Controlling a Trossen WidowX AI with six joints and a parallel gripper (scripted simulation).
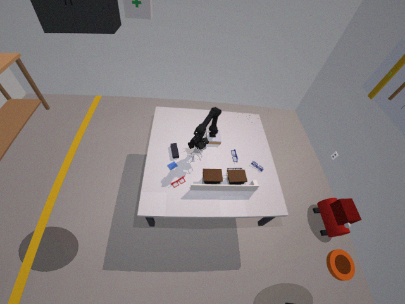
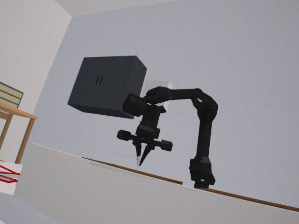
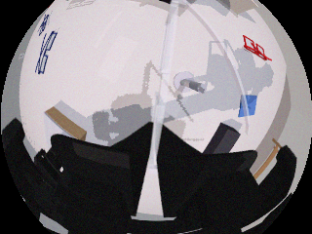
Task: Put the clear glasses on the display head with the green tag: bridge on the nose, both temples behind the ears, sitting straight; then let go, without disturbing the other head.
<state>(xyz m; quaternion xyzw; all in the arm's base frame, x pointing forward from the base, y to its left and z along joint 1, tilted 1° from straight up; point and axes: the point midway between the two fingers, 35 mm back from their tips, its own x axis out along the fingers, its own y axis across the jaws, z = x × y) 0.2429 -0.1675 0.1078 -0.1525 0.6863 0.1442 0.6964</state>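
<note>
Right now my gripper tip is 60 mm short of the grey piece, 30 mm to the left of it and 90 mm above it. Also, from my gripper tip: black case (30 mm behind, 210 mm to the right, 100 mm below); then blue cloth (130 mm ahead, 220 mm to the right, 120 mm below); then display head (240 mm ahead, 130 mm to the left, 60 mm below).
</note>
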